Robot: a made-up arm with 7 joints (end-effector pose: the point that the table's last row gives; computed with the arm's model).
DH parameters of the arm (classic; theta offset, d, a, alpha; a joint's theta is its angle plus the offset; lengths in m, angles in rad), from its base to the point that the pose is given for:
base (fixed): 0 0.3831 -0.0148 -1.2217
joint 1: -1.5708 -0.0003 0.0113 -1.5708
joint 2: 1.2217 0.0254 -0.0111 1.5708
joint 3: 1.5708 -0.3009 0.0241 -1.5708
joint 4: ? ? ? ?
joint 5: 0 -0.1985 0.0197 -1.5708
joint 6: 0 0.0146 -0.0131 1.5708
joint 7: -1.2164 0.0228 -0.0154 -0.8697
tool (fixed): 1.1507 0.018 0 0
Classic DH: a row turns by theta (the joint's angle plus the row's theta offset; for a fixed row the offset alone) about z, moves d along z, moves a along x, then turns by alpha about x.
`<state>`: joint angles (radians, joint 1 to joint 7).
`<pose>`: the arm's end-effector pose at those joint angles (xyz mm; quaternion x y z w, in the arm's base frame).
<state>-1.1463 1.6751 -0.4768 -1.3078 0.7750 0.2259 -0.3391</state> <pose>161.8 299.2 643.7 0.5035 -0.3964 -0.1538 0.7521</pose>
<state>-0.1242 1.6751 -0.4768 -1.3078 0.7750 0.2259 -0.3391</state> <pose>198.9 374.0 438.1 0.4348 0.0841 -0.2398 0.8639</pose>
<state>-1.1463 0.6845 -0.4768 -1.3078 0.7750 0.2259 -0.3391</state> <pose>397.5 89.1 453.9 0.1117 -0.4724 -0.4384 0.7564</pose>
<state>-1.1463 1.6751 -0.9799 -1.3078 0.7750 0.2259 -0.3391</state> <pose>218.6 303.3 574.6 0.5163 -0.1686 -0.2447 0.8032</pose>
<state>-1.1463 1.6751 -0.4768 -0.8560 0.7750 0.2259 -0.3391</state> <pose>133.6 368.7 628.1 0.4635 -0.3271 0.0449 0.8223</pose>
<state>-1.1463 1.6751 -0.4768 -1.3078 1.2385 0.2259 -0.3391</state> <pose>164.9 317.6 641.4 0.2952 -0.4721 -0.1863 0.8095</pose>
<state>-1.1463 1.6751 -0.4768 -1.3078 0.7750 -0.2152 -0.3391</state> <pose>168.0 310.6 636.0 0.5271 -0.5498 -0.2184 0.6100</pose>
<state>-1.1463 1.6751 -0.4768 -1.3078 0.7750 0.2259 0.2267</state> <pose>162.2 310.2 640.3 0.2523 -0.5068 -0.1333 0.8135</pose>
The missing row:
joint 4: 0 0.0124 -0.0435 1.5708
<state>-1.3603 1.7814 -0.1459 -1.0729 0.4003 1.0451 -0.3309</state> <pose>29.0 303.4 713.3 0.3981 -0.2320 0.2561 0.8498</pose>
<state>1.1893 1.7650 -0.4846 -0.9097 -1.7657 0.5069 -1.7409</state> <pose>-88.4 457.3 372.5 -0.0695 -0.1001 0.4391 0.8901</pose>
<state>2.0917 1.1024 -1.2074 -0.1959 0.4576 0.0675 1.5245</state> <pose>-312.8 282.7 606.3 0.3665 0.8249 0.3622 0.2326</pose>
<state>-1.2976 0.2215 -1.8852 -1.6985 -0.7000 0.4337 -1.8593</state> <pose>221.8 -155.0 207.7 -0.7312 0.4034 0.1319 0.5340</pose>
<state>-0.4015 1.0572 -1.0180 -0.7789 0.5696 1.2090 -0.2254</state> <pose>275.9 315.5 195.8 0.2805 0.6280 -0.0303 0.7253</pose>
